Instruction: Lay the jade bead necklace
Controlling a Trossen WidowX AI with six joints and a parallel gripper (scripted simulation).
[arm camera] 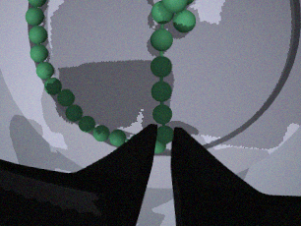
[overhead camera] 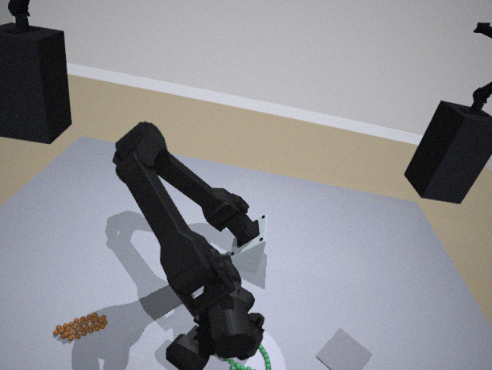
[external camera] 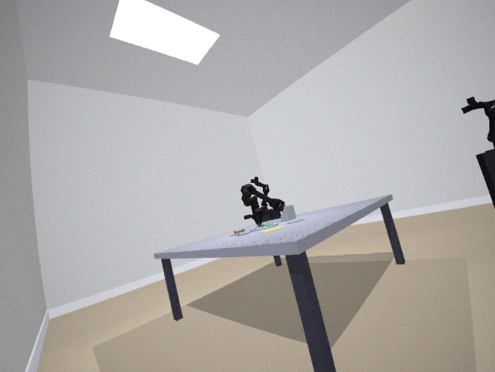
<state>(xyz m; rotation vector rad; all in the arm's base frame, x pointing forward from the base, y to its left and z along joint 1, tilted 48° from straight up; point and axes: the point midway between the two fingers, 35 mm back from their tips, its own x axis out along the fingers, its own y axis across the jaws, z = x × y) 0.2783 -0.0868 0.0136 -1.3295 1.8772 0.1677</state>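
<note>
Right now the round bead board is 50 mm to the left of my gripper tip, 20 mm ahead of it and 10 mm below it. Also, from my gripper tip: yellow strip: 270 mm to the left, 220 mm ahead, 10 mm below; then flat grey square: 280 mm to the left, 30 mm behind, 10 mm below.
</note>
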